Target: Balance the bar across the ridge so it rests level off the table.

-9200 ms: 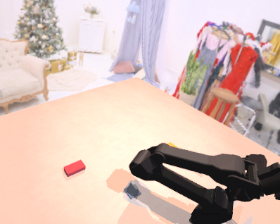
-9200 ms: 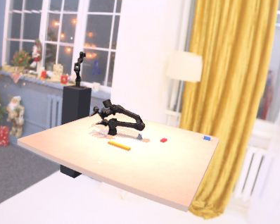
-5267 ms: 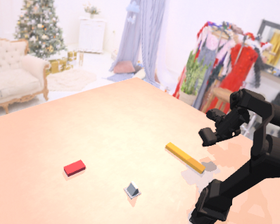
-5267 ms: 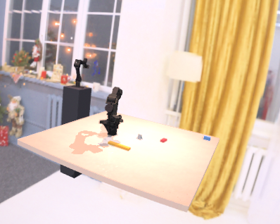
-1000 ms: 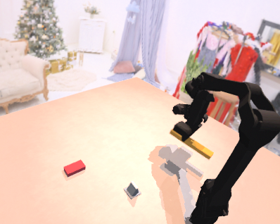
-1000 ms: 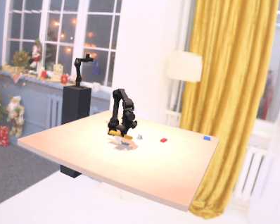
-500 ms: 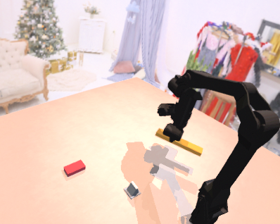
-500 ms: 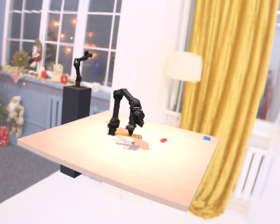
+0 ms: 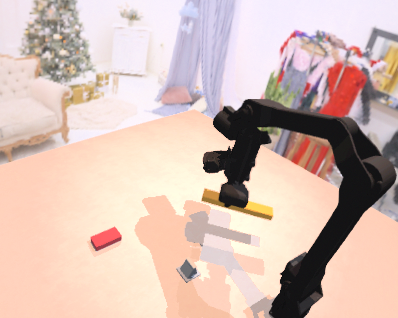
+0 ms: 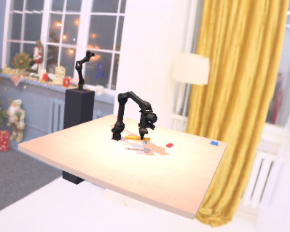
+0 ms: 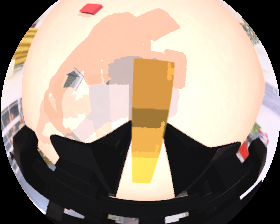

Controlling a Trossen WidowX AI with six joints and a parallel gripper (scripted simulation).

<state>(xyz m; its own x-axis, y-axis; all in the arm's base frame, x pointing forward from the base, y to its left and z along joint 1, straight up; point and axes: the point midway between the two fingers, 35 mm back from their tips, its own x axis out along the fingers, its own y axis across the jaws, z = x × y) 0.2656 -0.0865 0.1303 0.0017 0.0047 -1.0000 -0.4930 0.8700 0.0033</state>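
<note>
Right now the bar is 2 cm behind my gripper tip and 1 cm to the right of it. From my gripper tip the other things lie so: blue block (59 cm to the left, 47 cm ahead, 8 cm below); red block (26 cm to the left, 15 cm ahead, 9 cm below).
</note>
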